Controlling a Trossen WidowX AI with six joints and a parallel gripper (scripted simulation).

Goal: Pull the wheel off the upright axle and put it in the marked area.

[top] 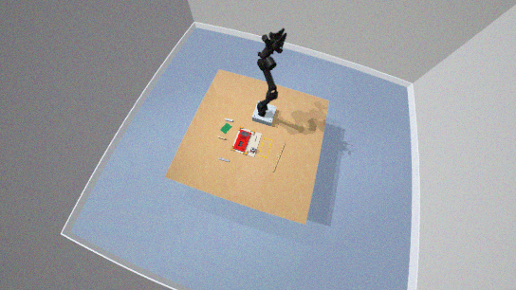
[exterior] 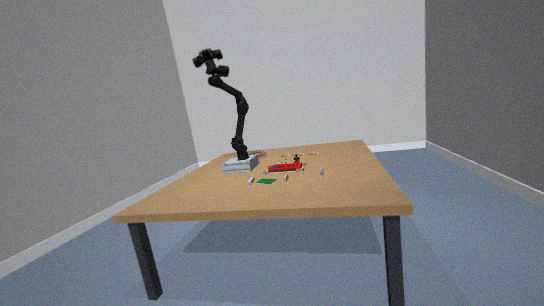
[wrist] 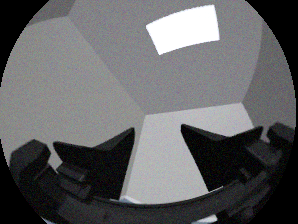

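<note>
My gripper tip is 51 cm short of the wheel, 7 cm to the right of it and 78 cm above it. The rest, counted from my gripper tip: green plate: 43 cm ahead, 27 cm to the right, 82 cm below; then long thin rod: 46 cm ahead, 31 cm to the left, 81 cm below.
</note>
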